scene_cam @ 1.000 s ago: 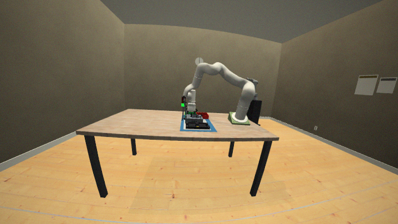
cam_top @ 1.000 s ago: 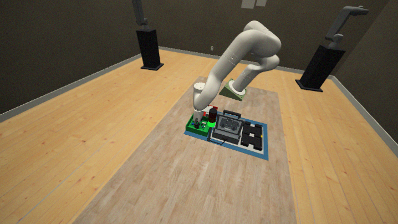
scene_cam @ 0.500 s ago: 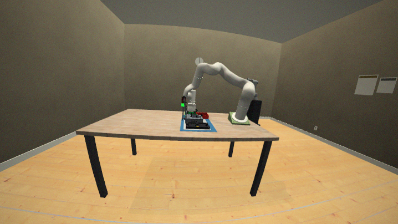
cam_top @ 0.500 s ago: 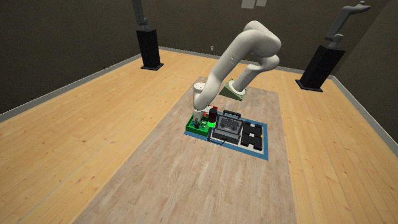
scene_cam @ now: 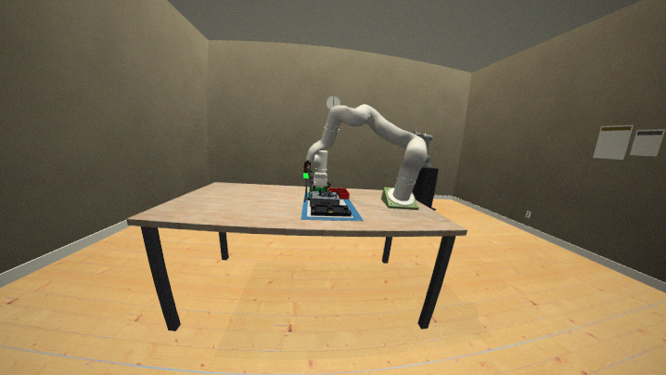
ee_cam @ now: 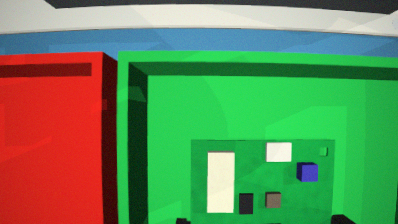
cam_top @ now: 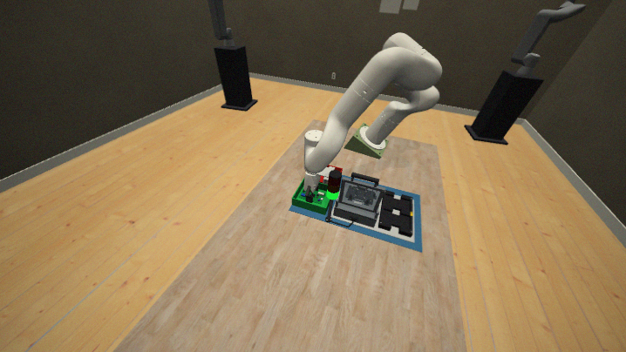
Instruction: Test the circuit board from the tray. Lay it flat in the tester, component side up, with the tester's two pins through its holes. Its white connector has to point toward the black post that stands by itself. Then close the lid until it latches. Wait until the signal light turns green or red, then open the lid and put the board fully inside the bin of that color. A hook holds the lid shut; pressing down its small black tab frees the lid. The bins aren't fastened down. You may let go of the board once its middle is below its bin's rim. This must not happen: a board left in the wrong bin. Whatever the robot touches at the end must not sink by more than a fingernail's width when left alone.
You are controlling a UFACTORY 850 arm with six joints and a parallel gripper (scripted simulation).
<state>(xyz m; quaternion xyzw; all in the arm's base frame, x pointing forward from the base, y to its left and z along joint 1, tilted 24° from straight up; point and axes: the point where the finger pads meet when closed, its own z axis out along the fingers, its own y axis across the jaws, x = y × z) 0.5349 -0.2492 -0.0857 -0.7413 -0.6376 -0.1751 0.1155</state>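
The green circuit board is 1 cm below my hand. Also, from my hand: green bin: 1 cm to the left, 1 cm below, 1 cm ahead; then tester lid: 20 cm to the left, 16 cm above, 11 cm ahead; then red bin: 14 cm behind, 3 cm to the left, 1 cm below.
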